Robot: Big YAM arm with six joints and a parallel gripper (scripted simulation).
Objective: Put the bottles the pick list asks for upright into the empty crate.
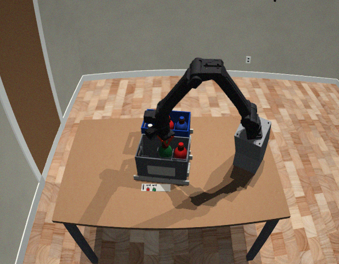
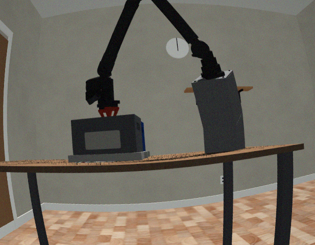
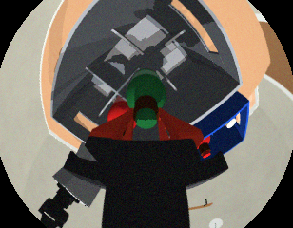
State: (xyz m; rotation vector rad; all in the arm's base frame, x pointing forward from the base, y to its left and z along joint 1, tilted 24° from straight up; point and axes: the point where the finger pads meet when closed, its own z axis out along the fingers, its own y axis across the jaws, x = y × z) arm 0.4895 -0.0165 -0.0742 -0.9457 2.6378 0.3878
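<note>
My gripper is now 6 cm above the green-labelled bottle. The rest, counted from my hand: pick list (19 cm to the left, 16 cm below, 4 cm ahead); then red-labelled bottle (9 cm behind, 7 cm below); then grey crate (8 cm below, 4 cm to the left, 1 cm ahead).
</note>
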